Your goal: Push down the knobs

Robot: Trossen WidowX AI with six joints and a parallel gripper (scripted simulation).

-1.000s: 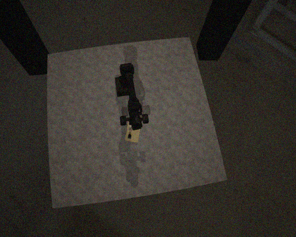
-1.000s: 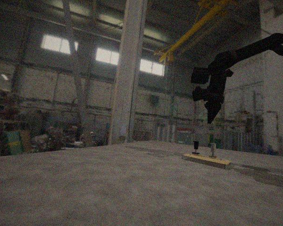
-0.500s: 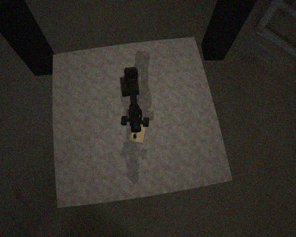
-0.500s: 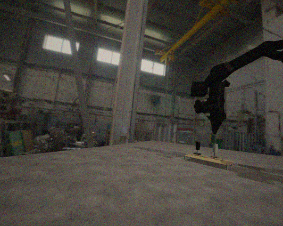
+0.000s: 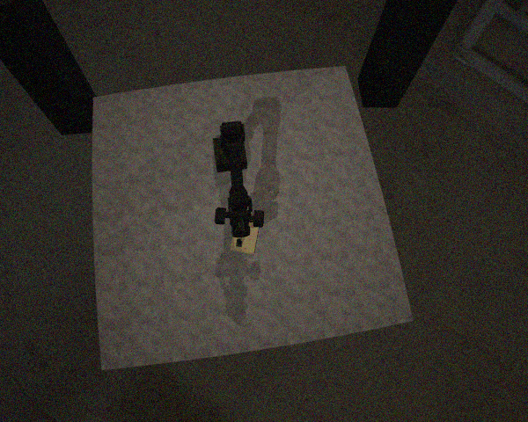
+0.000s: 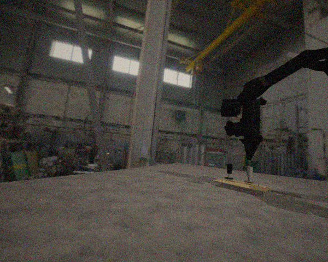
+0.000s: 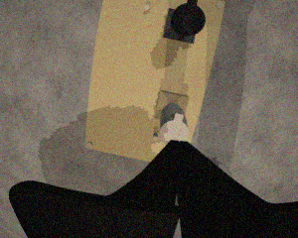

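The white knob is 40 mm below my gripper tip. From my gripper tip the other things lie so: dark knob 60 mm ahead, 40 mm below, 10 mm to the right.
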